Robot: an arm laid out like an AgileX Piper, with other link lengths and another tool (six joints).
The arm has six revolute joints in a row. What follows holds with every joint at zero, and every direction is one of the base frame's. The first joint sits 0.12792 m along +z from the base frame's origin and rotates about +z. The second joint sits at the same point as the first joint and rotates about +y. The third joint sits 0.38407 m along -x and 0.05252 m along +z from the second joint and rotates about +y. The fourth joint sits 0.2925 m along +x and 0.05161 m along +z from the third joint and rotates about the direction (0.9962, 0, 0.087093). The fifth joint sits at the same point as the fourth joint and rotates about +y. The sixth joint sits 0.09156 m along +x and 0.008 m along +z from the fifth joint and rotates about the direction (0.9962, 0, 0.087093). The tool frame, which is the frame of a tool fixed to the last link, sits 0.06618 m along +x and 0.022 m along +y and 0.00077 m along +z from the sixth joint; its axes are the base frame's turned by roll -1.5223, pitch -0.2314 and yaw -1.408 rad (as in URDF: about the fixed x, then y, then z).
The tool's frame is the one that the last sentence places.
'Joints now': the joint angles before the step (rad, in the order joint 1, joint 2, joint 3, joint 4, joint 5, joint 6). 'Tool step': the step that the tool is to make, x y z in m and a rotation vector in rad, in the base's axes. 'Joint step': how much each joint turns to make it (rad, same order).
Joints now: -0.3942, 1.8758, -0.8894, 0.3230, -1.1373, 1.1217
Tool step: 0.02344, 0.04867, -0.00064, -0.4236, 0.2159, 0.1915
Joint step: 0.0000, -0.0034, 0.0000, -0.3303, 0.0000, -0.2781
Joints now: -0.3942, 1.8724, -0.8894, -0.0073, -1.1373, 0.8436
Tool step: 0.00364, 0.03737, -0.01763, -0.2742, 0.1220, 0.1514
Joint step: 0.0000, 0.0000, 0.0258, -0.2376, 0.0000, -0.1588
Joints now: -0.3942, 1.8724, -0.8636, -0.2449, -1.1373, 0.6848
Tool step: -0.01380, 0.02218, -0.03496, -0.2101, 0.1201, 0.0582
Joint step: 0.0000, 0.0000, 0.0809, -0.1062, -0.0001, -0.1885
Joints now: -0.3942, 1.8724, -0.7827, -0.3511, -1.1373, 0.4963
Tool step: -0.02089, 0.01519, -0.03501, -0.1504, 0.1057, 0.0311
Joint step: 0.0000, 0.0000, 0.0952, -0.0467, 0.0000, -0.1659
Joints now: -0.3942, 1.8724, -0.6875, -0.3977, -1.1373, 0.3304
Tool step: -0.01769, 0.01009, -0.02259, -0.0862, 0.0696, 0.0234
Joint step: 0.0000, -0.0016, 0.0702, -0.0229, 0.0000, -0.1036
